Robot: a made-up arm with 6 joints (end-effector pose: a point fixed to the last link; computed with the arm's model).
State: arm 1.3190 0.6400 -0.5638 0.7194 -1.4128 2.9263
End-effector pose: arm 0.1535 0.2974 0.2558 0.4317 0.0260 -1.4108
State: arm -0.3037 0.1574 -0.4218 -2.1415 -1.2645 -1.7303
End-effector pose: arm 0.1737 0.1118 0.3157 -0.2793 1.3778 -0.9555
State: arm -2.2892 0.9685 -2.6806 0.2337 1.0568 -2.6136
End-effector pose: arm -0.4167 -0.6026 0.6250 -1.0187 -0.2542 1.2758
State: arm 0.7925 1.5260 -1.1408 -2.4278 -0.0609 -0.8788
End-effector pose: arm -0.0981 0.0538 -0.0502 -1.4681 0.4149 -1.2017
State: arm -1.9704 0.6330 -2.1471 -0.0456 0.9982 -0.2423
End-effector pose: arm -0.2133 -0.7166 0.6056 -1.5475 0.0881 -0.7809
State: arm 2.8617 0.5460 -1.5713 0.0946 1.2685 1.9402
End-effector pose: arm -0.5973 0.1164 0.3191 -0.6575 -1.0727 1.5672
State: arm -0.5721 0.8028 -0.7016 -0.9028 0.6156 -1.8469
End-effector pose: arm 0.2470 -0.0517 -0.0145 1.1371 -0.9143 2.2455
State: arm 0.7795 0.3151 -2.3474 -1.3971 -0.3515 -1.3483
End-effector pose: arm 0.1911 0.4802 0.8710 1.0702 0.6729 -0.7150
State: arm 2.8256 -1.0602 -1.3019 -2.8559 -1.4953 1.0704
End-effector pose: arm -0.0709 -0.0825 0.6826 -1.1571 0.6682 0.0101
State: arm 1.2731 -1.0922 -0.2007 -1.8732 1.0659 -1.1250
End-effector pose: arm 0.1008 0.3380 0.4494 0.9443 0.1327 -1.6885
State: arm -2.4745 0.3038 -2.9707 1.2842 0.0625 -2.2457
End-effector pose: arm -0.2080 -0.0987 1.1137 2.5737 -1.2350 -0.9245
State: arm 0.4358 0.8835 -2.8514 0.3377 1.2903 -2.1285
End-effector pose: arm 0.5752 0.3403 0.7405 0.0384 1.7005 -2.0320
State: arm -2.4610 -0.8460 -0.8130 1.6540 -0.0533 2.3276
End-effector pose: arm -0.3272 -0.1561 0.6889 -1.1100 0.9596 1.1843
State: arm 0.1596 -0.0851 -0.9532 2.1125 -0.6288 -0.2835
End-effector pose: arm 0.3864 -0.1065 0.4245 -0.9741 -0.6245 -1.4642
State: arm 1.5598 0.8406 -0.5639 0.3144 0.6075 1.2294
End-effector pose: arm -0.0057 0.1621 -0.0476 -1.3973 -0.1828 1.0563
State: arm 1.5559 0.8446 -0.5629 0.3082 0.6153 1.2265
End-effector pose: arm -0.0059 0.1586 -0.0484 -1.4045 -0.1745 1.0659
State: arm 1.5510 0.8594 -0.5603 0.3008 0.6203 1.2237
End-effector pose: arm -0.0060 0.1497 -0.0509 -1.4207 -0.1615 1.0777
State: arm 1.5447 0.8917 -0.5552 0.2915 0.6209 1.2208
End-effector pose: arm -0.0061 0.1321 -0.0558 -1.4508 -0.1406 1.0934
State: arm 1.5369 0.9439 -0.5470 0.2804 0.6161 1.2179
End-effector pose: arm -0.0064 0.1041 -0.0625 -1.4965 -0.1099 1.1135
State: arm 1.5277 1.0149 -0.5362 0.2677 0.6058 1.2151
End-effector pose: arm -0.0073 0.0664 -0.0690 -1.5556 -0.0690 1.1374
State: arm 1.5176 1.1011 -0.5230 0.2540 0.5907 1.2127
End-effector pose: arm -0.0092 0.0207 -0.0728 -1.6247 -0.0186 1.1644
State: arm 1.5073 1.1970 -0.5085 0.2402 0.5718 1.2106
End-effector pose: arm -0.0122 -0.0297 -0.0721 -1.6985 0.0391 1.1930
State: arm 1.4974 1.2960 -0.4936 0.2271 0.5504 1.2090
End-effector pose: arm -0.0163 -0.0808 -0.0660 -1.7715 0.1006 1.2212
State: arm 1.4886 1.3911 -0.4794 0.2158 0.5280 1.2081
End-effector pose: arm -0.0208 -0.1285 -0.0551 -1.8390 0.1610 1.2468
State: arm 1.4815 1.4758 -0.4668 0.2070 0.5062 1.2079
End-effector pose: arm -0.0253 -0.1693 -0.0415 -1.8969 0.2152 1.2678
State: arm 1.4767 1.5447 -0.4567 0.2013 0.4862 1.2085
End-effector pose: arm -0.0288 -0.2011 -0.0280 -1.9427 0.2578 1.2828
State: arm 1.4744 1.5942 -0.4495 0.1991 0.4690 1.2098
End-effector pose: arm -0.0310 -0.2229 -0.0172 -1.9751 0.2852 1.2908
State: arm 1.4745 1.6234 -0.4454 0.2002 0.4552 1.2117
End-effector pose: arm -0.0315 -0.2350 -0.0107 -1.9941 0.2962 1.2919
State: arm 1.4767 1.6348 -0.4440 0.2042 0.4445 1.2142
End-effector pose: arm -0.0307 -0.2391 -0.0087 -2.0019 0.2925 1.2870
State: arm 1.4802 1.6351 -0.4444 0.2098 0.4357 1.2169
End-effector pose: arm -0.0289 -0.2382 -0.0098 -2.0021 0.2796 1.2787
